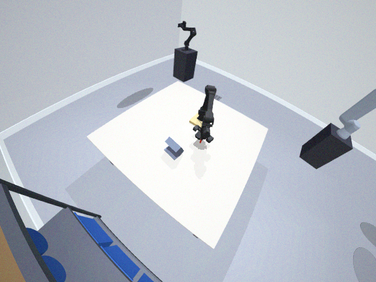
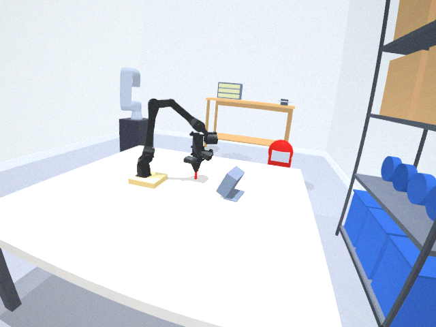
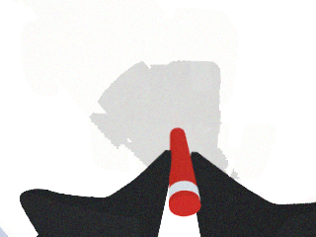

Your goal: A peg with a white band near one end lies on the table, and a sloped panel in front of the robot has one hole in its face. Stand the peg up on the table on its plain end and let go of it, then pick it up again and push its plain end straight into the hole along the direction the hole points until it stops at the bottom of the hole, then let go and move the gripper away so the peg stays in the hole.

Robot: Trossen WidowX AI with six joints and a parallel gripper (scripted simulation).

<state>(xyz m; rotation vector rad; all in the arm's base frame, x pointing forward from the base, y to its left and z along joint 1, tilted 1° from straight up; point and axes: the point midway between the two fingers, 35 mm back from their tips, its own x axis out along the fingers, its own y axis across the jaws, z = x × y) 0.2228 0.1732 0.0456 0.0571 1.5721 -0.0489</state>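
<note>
Right now my gripper tip is 23 cm short of the sloped panel, 10 cm to the left of it and 3 cm below it. The rest, counted from my gripper tip: red peg: 2 cm above.
</note>
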